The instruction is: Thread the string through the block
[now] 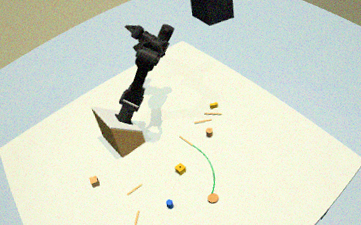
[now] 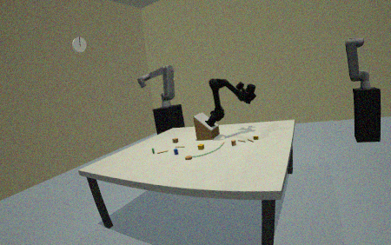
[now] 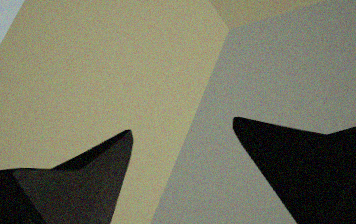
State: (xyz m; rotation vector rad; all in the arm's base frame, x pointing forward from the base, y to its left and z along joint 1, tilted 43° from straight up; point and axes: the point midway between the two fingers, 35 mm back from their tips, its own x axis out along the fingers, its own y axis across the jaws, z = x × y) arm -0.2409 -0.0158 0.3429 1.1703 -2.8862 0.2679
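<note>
The yellow block is 600 mm ahead of my gripper tip, 110 mm to the right of it and 330 mm below it. From my gripper tip the other things lie so: thin wooden stick: 490 mm ahead, 10 mm to the right, 340 mm below; then tan cube: 460 mm ahead, 440 mm to the right, 330 mm below; then tan cylinder: 510 mm ahead, 80 mm to the left, 330 mm below.
</note>
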